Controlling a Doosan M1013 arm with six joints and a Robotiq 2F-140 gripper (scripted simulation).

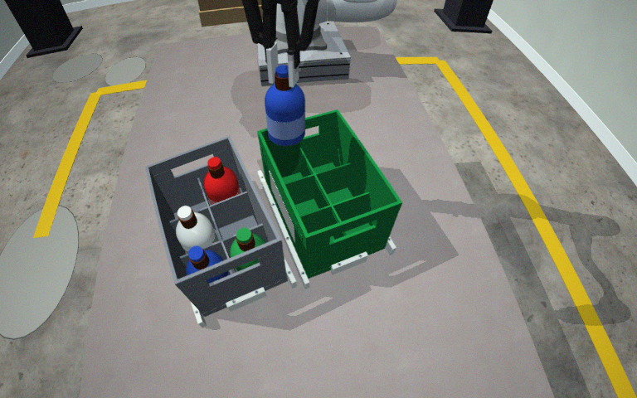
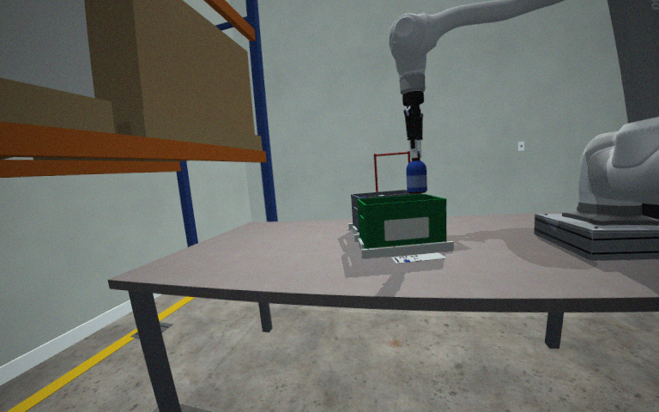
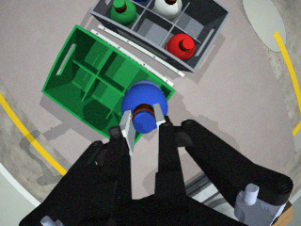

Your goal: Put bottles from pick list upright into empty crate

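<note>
Now: the green crate 70 mm ahead of my hand, 60 mm to the left of it and 270 mm below it. Also, from my hand: grey crate 130 mm ahead, 160 mm to the right, 270 mm below; green bottle 200 mm ahead, 90 mm to the right, 260 mm below; red-label bottle 30 mm ahead, 150 mm to the right, 260 mm below.
</note>
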